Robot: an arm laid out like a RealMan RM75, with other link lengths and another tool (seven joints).
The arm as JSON. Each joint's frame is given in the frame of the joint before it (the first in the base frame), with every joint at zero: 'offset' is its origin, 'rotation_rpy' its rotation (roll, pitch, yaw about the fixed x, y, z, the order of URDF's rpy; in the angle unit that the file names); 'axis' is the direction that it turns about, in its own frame. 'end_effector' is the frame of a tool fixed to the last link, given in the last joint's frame.
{
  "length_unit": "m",
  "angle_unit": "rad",
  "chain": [
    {
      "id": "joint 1",
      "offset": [
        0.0,
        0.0,
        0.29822
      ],
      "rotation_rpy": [
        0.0,
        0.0,
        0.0
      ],
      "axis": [
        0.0,
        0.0,
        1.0
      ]
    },
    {
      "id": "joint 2",
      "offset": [
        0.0,
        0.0,
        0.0
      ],
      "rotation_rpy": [
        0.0,
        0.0,
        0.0
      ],
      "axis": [
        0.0,
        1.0,
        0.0
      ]
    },
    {
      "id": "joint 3",
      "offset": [
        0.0,
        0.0,
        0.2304
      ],
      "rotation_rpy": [
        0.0,
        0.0,
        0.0
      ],
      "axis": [
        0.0,
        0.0,
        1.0
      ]
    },
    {
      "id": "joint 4",
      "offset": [
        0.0,
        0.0,
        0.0
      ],
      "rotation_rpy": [
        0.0,
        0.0,
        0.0
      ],
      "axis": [
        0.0,
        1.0,
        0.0
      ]
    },
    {
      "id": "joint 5",
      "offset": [
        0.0,
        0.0,
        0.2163
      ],
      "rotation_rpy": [
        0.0,
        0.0,
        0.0
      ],
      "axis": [
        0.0,
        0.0,
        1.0
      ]
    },
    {
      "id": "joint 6",
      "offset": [
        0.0,
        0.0,
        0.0
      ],
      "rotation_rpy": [
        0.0,
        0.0,
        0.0
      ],
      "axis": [
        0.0,
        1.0,
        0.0
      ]
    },
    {
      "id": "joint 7",
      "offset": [
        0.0,
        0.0,
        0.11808
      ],
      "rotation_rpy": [
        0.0,
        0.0,
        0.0
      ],
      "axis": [
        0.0,
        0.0,
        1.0
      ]
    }
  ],
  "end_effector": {
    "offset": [
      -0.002,
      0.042,
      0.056
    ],
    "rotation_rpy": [
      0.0,
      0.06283,
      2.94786
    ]
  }
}
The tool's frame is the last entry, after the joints.
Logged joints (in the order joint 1, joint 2, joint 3, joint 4, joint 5, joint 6, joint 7), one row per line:
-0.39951, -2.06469, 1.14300, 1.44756, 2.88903, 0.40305, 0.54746
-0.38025, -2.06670, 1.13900, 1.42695, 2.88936, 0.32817, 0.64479
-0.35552, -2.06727, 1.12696, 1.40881, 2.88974, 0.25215, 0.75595
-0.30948, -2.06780, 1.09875, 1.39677, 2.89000, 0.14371, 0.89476
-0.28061, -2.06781, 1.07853, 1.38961, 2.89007, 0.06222, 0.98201
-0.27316, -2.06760, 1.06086, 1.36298, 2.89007, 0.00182, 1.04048
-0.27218, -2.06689, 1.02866, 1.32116, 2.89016, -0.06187, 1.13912
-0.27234, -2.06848, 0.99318, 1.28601, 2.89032, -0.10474, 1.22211
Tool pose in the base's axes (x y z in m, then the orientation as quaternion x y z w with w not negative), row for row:
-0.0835, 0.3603, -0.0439, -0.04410, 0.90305, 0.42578, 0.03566
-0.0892, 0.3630, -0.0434, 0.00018, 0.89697, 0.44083, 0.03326
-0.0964, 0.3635, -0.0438, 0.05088, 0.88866, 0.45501, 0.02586
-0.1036, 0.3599, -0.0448, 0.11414, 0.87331, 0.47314, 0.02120
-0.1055, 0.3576, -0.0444, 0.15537, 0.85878, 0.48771, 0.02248
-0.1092, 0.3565, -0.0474, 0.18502, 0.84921, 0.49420, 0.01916
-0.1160, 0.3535, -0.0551, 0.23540, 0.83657, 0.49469, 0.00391
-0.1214, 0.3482, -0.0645, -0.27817, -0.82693, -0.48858, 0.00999
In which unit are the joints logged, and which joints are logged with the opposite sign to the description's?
The joints are logged in radians. Opposite sign: joint 3, joint 4, joint 6.
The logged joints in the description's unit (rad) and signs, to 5 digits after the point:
-0.39951, -2.06469, -1.14300, -1.44756, 2.88903, -0.40305, 0.54746
-0.38025, -2.06670, -1.13900, -1.42695, 2.88936, -0.32817, 0.64479
-0.35552, -2.06727, -1.12696, -1.40881, 2.88974, -0.25215, 0.75595
-0.30948, -2.06780, -1.09875, -1.39677, 2.89000, -0.14371, 0.89476
-0.28061, -2.06781, -1.07853, -1.38961, 2.89007, -0.06222, 0.98201
-0.27316, -2.06760, -1.06086, -1.36298, 2.89007, -0.00182, 1.04048
-0.27218, -2.06689, -1.02866, -1.32116, 2.89016, 0.06187, 1.13912
-0.27234, -2.06848, -0.99318, -1.28601, 2.89032, 0.10474, 1.22211

